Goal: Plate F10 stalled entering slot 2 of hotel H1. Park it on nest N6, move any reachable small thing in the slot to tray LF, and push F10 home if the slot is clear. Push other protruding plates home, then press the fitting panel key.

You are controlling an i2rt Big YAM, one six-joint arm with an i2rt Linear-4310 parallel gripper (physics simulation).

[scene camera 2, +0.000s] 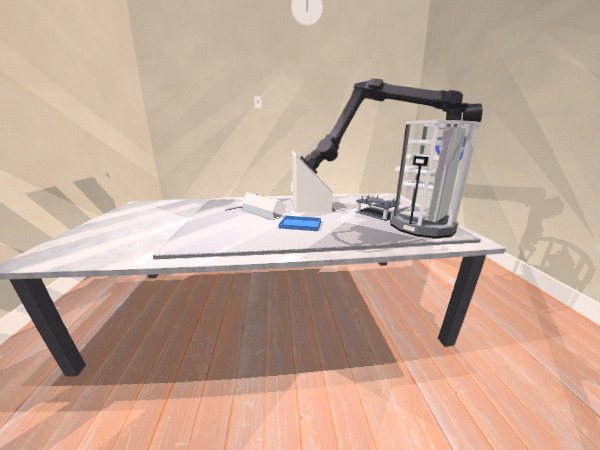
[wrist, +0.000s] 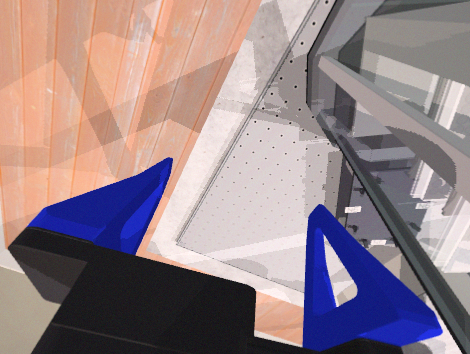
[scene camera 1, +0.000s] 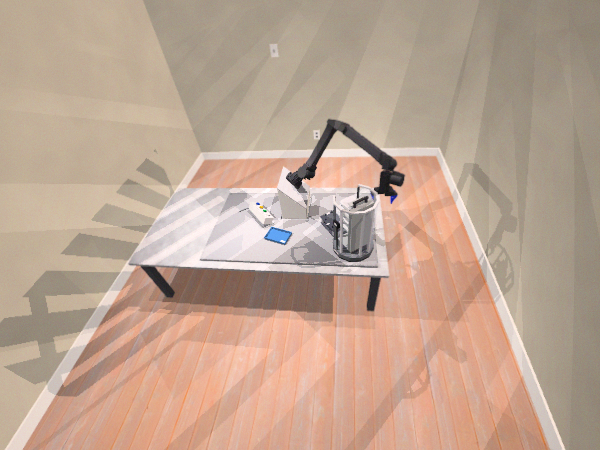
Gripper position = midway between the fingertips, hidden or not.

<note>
My gripper (wrist: 245, 188) is open, with nothing in its grasp. Further things: a clear cylindrical plate rack (scene camera 2: 436, 156) and a dark nest plate (wrist: 370, 226).
The clear cylindrical plate rack is seen too in the wrist view (wrist: 382, 87) and in scene camera 1 (scene camera 1: 353, 230).
</note>
